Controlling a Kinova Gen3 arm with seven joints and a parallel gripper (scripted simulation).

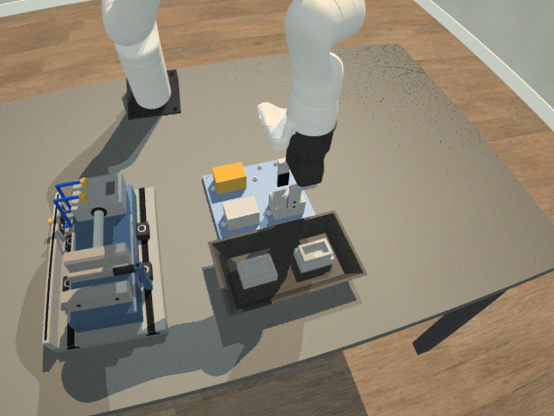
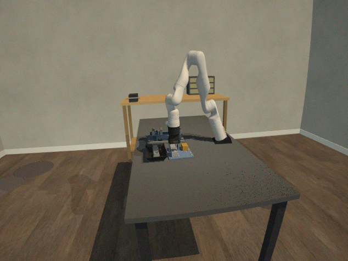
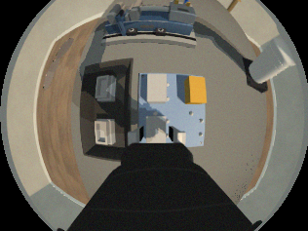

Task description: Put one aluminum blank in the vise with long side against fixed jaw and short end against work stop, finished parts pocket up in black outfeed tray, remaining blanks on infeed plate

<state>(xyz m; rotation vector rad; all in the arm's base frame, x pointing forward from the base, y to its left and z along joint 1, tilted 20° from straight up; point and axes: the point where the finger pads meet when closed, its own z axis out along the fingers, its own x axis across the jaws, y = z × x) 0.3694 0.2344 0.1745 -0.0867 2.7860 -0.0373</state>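
The plain gray blank lies 9 cm to the right of my hand and 4 cm below it. The rest, counted from my hand: yellow brass blank: 9 cm behind, 9 cm to the right, 4 cm below; then vise: 4 cm ahead, 34 cm to the right, 2 cm below.
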